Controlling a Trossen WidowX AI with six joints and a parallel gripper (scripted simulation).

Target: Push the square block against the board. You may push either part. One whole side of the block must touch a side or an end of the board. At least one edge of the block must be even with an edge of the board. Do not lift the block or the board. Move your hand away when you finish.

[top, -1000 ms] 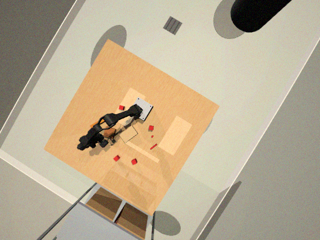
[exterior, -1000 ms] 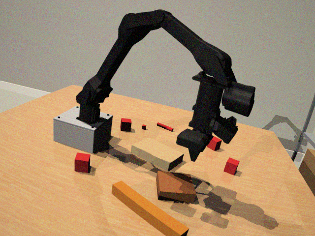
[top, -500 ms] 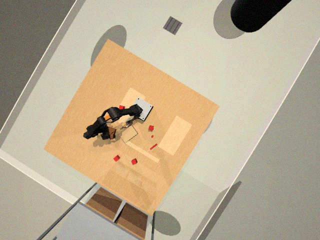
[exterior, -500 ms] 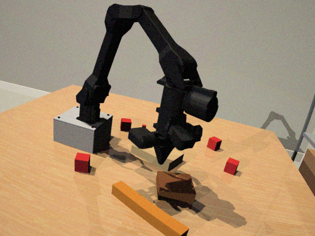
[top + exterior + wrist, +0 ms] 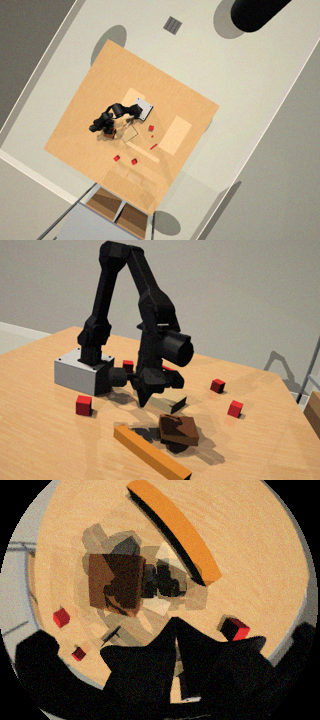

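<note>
My gripper tip is now 10 cm short of the brown square block, 5 cm above it and 3 cm to the right of it. From my gripper tip the other things lie so: long orange board 11 cm to the right, 8 cm ahead, 5 cm below; then tiny red cube 37 cm to the left, 15 cm behind, 5 cm below; then pale flat block 18 cm to the left, 5 cm below, 1 cm behind.
</note>
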